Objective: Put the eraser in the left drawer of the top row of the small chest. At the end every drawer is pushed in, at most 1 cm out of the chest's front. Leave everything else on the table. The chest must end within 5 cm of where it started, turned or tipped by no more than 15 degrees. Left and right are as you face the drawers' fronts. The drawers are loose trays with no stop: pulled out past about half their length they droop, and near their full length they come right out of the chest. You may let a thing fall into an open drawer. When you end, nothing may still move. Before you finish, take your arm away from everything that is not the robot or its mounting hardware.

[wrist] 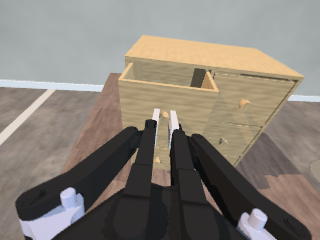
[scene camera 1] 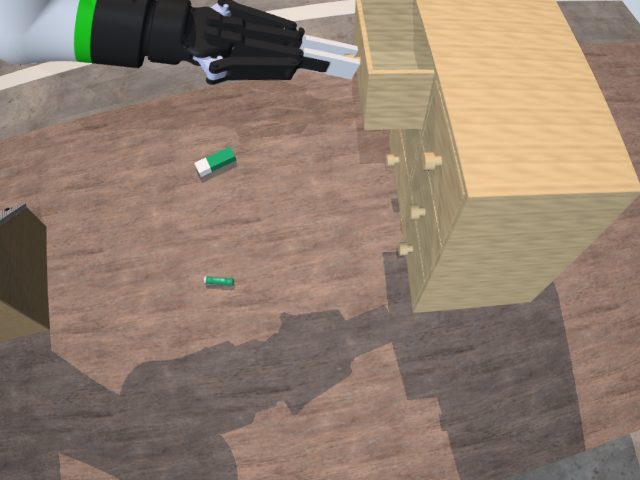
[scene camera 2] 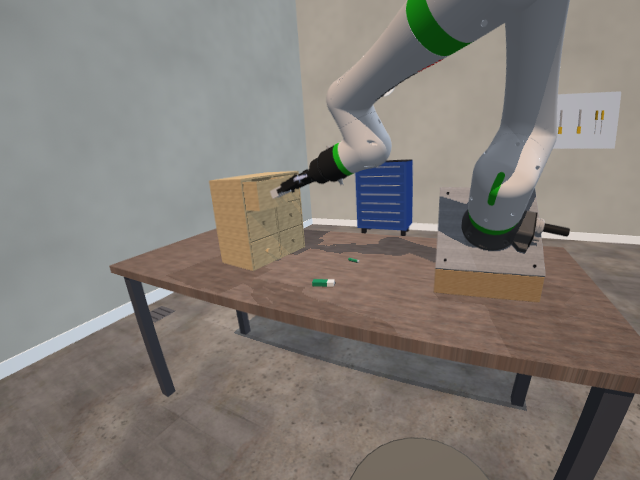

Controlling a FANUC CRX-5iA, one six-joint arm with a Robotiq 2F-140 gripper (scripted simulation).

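Note:
A small wooden chest (scene camera 1: 542,161) is visible, also in the wrist view (wrist: 152,49) and in scene camera 2 (scene camera 2: 227,195). Present too: a drawer (scene camera 1: 398,156), a drawer (scene camera 1: 441,159), a drawer (wrist: 143,86) and a drawer (wrist: 225,137). My gripper (scene camera 1: 354,62) is visible as well, also in the wrist view (wrist: 164,118) and in scene camera 2 (scene camera 2: 274,194).

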